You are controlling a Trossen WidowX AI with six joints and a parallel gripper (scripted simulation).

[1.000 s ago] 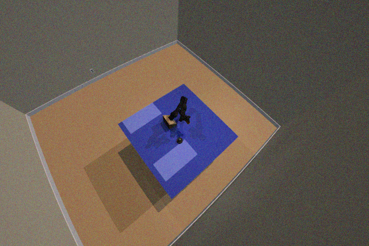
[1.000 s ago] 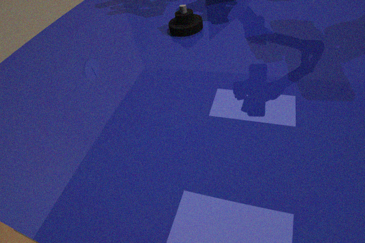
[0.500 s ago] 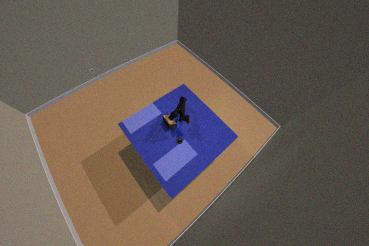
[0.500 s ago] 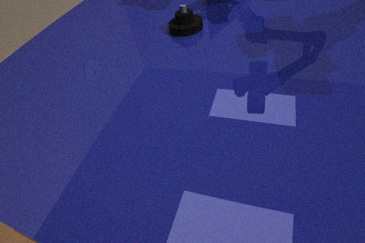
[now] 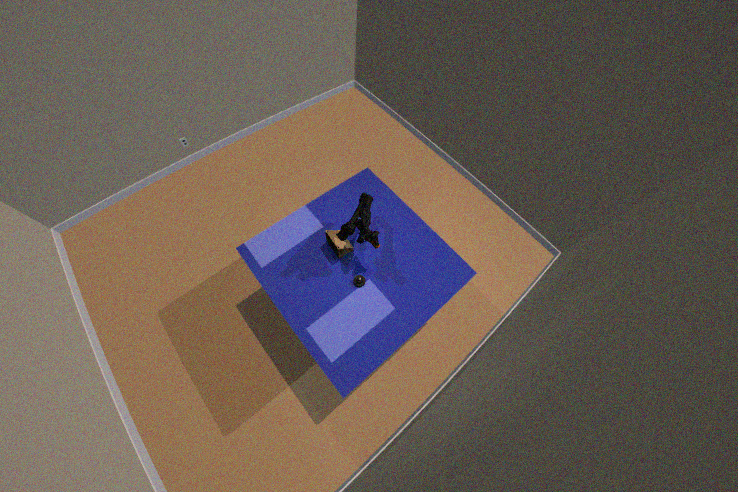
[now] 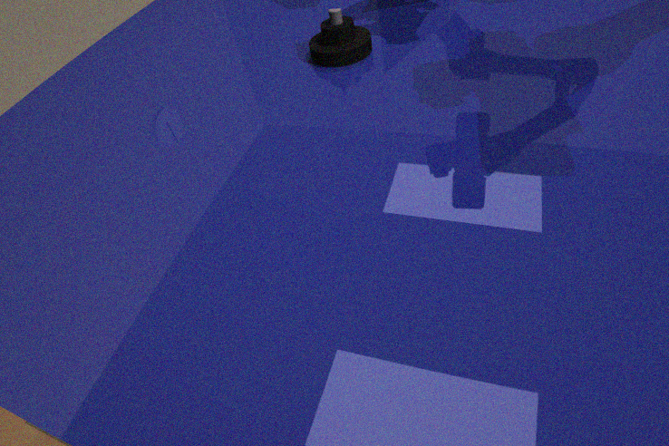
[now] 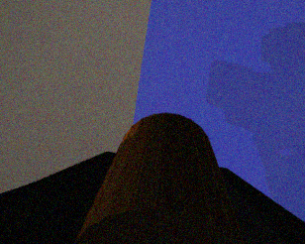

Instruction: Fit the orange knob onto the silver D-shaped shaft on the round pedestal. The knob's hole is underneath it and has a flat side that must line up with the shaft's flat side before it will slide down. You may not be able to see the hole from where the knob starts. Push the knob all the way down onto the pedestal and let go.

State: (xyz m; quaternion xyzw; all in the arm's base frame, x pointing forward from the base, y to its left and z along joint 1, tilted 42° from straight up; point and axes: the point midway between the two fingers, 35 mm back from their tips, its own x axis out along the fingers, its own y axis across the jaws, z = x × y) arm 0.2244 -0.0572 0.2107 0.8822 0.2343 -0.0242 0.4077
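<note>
Right now my gripper tip is 30 mm past the orange knob, 20 mm below it and 10 mm to the left of it. From my gripper tip the other things lie so: round pedestal: 220 mm below, 190 mm to the right, 60 mm ahead.
</note>
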